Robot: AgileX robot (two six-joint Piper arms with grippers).
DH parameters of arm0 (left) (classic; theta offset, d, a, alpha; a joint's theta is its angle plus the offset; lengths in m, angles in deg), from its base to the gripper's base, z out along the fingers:
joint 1: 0 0.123 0 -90
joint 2: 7.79 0 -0.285 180
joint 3: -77.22 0 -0.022 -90
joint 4: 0 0.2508 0 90
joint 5: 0 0 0.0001 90
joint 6: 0 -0.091 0 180
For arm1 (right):
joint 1: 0 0.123 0 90
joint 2: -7.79 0 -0.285 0
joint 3: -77.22 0 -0.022 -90
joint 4: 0 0.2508 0 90
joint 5: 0 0 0.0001 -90
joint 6: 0 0.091 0 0
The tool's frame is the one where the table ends.
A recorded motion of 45 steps. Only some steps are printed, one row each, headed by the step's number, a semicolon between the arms.
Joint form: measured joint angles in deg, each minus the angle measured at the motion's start. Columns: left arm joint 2, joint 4, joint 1, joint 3, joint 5, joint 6; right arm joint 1, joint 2, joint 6, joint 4, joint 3, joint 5.
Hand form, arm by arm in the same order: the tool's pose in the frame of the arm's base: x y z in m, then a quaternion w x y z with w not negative. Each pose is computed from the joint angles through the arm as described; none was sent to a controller.
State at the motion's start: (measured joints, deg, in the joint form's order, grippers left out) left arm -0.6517 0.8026 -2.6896 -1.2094 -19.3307 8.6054; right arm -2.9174 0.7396 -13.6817 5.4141 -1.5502 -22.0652
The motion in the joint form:
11: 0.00 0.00 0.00 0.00 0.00 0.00; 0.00 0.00 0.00 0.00 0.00 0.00
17: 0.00 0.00 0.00 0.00 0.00 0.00; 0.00 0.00 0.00 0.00 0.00 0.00
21: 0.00 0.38 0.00 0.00 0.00 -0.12; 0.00 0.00 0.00 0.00 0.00 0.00
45: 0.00 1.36 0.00 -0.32 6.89 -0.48; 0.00 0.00 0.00 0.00 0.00 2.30
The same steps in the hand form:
11: 0.0534 -0.0021 0.1762 0.60707 -0.03709 0.79194 -0.05414; 0.0523 0.0006 0.1703 0.58757 -0.05091 0.80631 -0.04518
17: 0.0534 -0.0021 0.1762 0.60707 -0.03709 0.79194 -0.05414; 0.0523 0.0006 0.1703 0.58757 -0.05091 0.80631 -0.04518
21: 0.0534 -0.0019 0.1762 0.60738 -0.03445 0.79204 -0.05074; 0.0523 0.0006 0.1703 0.58757 -0.05091 0.80631 -0.04518
45: 0.0558 -0.0019 0.1851 0.65229 -0.02460 0.75614 -0.04655; 0.0534 0.0002 0.1738 0.60341 -0.04899 0.79447 -0.04801

